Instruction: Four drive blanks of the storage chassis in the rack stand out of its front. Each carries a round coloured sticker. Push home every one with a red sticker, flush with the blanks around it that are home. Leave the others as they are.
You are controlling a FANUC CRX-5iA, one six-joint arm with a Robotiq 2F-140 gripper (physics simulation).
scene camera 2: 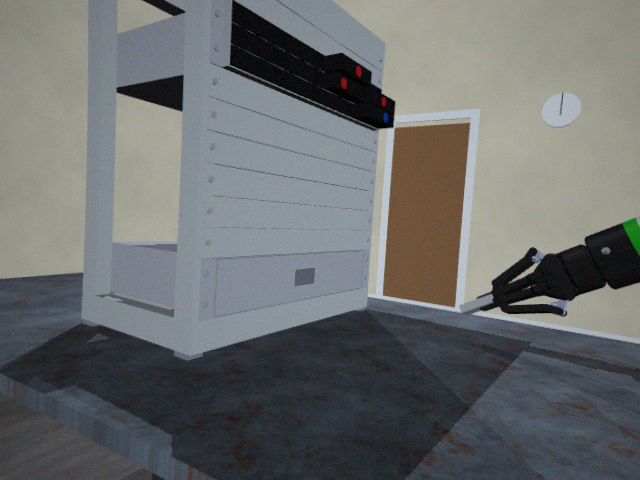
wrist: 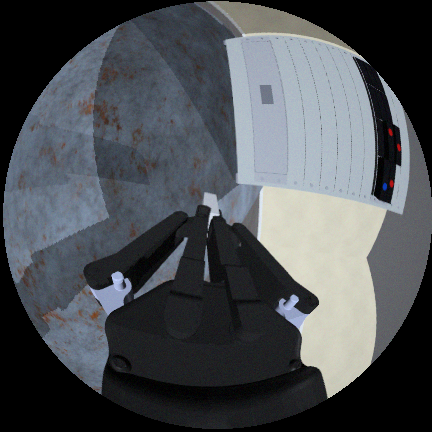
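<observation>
The rack holds the black storage chassis high up. Three blanks with red stickers stand out of its front: an upper one, one lower and to its left in the scene view, and one at the right end. The blank with a blue sticker stands out directly below that last one. Blanks farther left look home. My gripper is shut and empty, low in front of the rack and to its right in the scene view, touching no blank.
The rack stands on a mottled blue-grey table top. Pale blank panels and a bottom unit lie below the chassis. A brown door and a round clock are behind.
</observation>
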